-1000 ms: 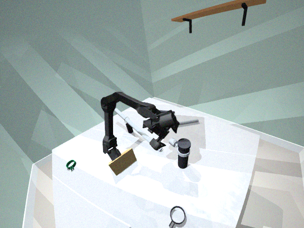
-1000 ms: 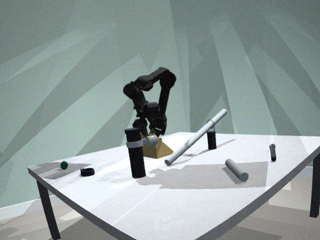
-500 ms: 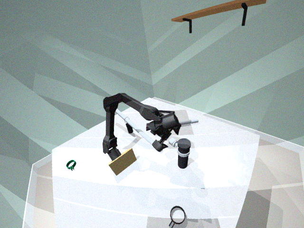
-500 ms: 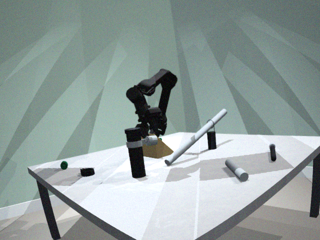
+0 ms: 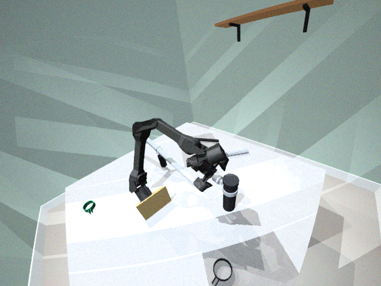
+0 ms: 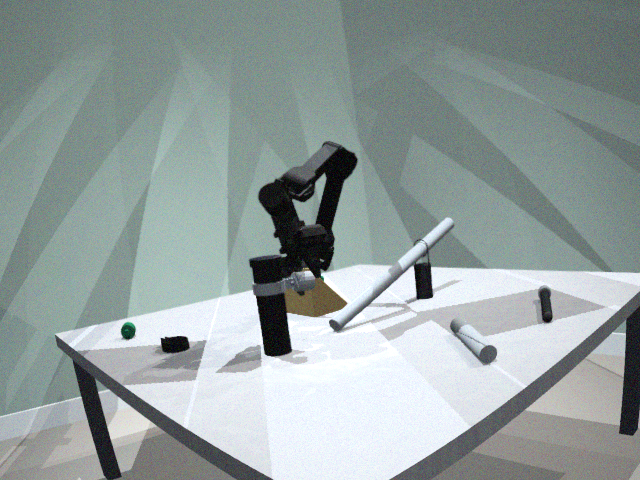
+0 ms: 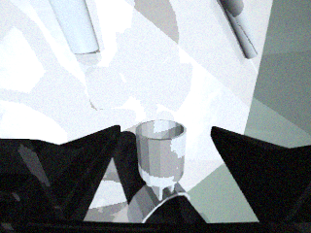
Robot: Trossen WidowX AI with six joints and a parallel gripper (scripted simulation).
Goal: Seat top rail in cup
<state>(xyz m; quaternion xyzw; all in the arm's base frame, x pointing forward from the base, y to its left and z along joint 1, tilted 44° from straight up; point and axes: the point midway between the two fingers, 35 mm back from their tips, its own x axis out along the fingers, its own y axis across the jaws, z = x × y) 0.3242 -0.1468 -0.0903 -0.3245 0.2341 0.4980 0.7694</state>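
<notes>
My gripper tip is 10 mm past the brace band with rail-end cup, 50 mm to the left of it and 10 mm below it. The rest, counted from my gripper tip: small dark post: 130 mm behind, 440 mm to the left, 20 mm below; then black ring: 230 mm behind, 260 mm to the right, 120 mm below; then grey tube: 310 mm ahead, 160 mm to the left, 110 mm below.
</notes>
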